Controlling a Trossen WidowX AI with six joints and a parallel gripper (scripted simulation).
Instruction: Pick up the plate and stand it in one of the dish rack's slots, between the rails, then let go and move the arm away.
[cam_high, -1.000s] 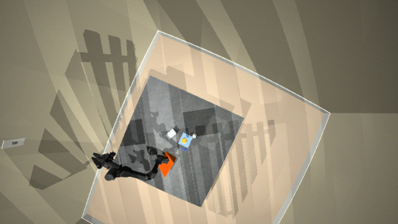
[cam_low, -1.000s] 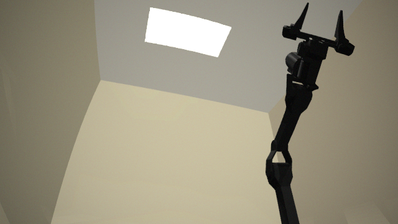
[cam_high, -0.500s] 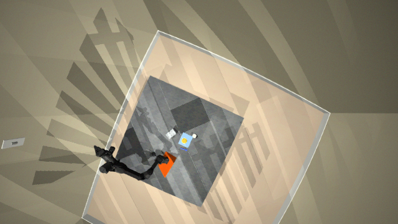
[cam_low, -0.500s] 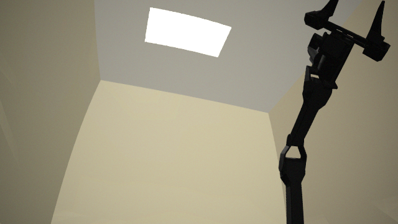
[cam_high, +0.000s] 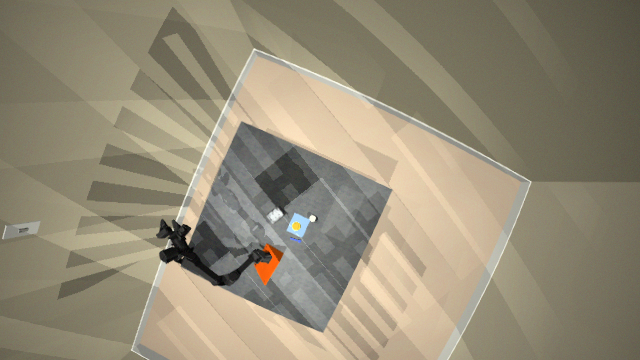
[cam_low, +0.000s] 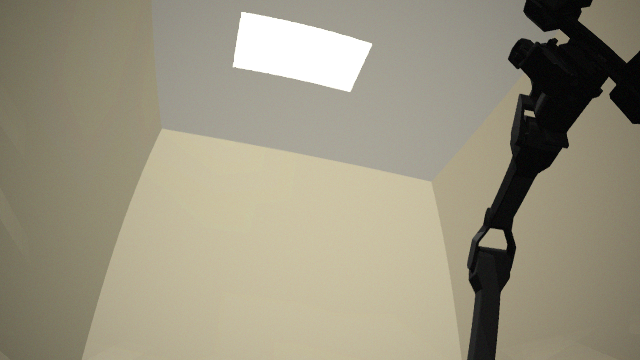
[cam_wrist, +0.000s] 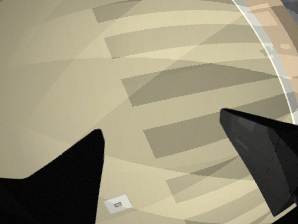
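Right now the yellow plate is 64 cm to the right of my gripper tip, 44 cm below it and 20 cm ahead of it. Also, from my gripper tip: light blue sheet 65 cm to the right, 45 cm below, 21 cm ahead; dish rack 46 cm to the right, 43 cm below, 20 cm ahead; white cylinder 72 cm to the right, 43 cm below, 32 cm ahead.
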